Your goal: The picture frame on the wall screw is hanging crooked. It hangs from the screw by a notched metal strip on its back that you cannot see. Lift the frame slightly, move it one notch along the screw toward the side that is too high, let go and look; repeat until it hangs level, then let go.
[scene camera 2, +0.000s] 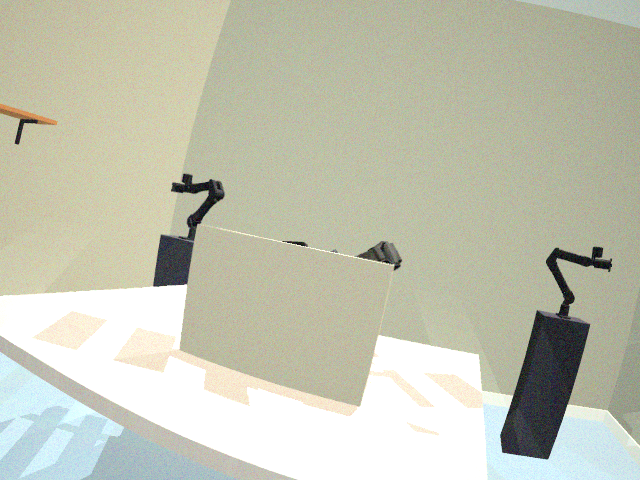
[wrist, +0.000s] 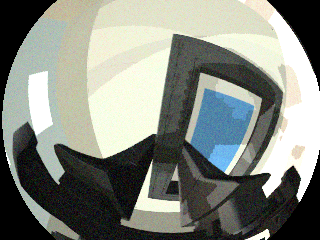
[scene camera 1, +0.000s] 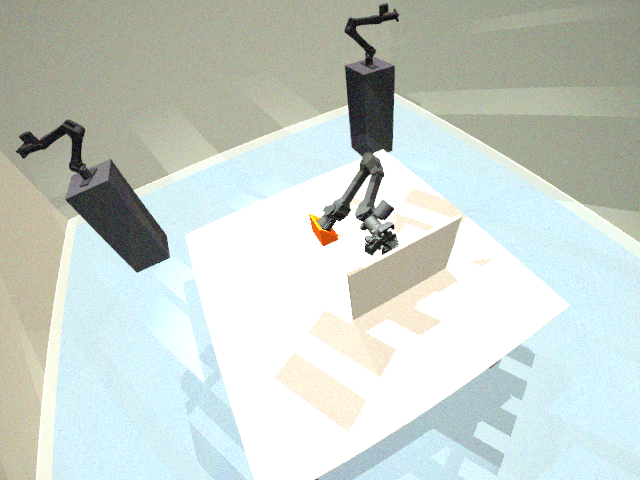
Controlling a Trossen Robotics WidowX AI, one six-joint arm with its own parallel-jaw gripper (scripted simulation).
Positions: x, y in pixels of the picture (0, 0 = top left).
picture frame: wrist 227, 109; not seen in scene camera 2 (hidden by a wall panel); not seen in scene camera 1 (hidden by a wall panel)
same spot on wall panel: [scene camera 1: 373, 284] = [scene camera 2: 219, 284]
